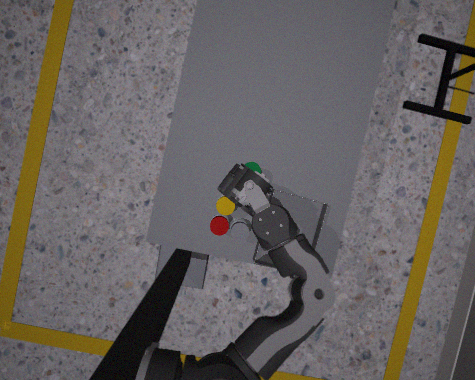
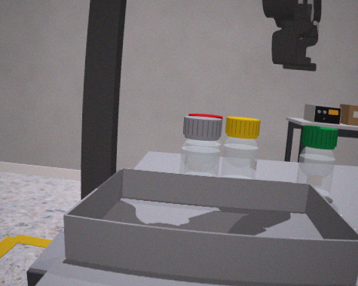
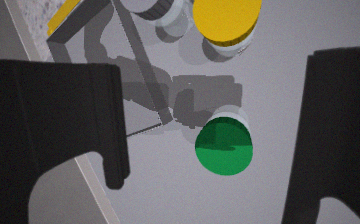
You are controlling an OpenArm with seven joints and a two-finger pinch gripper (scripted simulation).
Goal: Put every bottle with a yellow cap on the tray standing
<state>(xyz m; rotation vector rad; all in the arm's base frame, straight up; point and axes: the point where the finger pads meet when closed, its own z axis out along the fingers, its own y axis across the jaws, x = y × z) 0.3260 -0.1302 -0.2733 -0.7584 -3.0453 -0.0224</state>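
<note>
The yellow-capped bottle lies 7 cm behind my hand, 4 cm to the left of it and 15 cm below it. Also, from my hand: green-capped bottle 4 cm ahead, 2 cm to the right, 15 cm below; then grey-capped bottle 14 cm behind, 2 cm to the right, 15 cm below; then red-capped bottle 13 cm behind, 5 cm to the left, 15 cm below.
</note>
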